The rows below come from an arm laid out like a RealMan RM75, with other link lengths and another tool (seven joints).
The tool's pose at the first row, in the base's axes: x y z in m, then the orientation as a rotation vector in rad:
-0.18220, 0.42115, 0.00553, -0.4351, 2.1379, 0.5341
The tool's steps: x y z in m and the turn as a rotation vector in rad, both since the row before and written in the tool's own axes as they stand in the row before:
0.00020, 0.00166, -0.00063, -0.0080, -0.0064, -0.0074
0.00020, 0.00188, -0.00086, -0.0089, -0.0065, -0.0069
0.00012, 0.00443, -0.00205, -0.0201, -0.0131, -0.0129
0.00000, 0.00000, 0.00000, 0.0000, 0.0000, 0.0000
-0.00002, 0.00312, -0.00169, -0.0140, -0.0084, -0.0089
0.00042, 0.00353, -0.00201, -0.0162, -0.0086, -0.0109
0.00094, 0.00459, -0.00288, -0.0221, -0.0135, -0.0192
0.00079, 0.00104, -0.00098, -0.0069, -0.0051, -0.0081
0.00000, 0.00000, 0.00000, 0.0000, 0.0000, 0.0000
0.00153, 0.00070, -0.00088, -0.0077, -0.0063, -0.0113
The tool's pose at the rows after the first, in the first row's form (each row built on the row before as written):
-0.18354, 0.42221, 0.00606, -0.4450, 2.1279, 0.5393
-0.18516, 0.42332, 0.00675, -0.4548, 2.1178, 0.5458
-0.18883, 0.42592, 0.00866, -0.4747, 2.0972, 0.5617
-0.18883, 0.42592, 0.00866, -0.4747, 2.0972, 0.5617
-0.19158, 0.42756, 0.01019, -0.4886, 2.0834, 0.5726
-0.19503, 0.42925, 0.01158, -0.5057, 2.0682, 0.5847
-0.19995, 0.43115, 0.01314, -0.5325, 2.0440, 0.5987
-0.20158, 0.43128, 0.01313, -0.5425, 2.0347, 0.6019
-0.20158, 0.43128, 0.01313, -0.5425, 2.0347, 0.6019
-0.20330, 0.43108, 0.01236, -0.5557, 2.0229, 0.6042

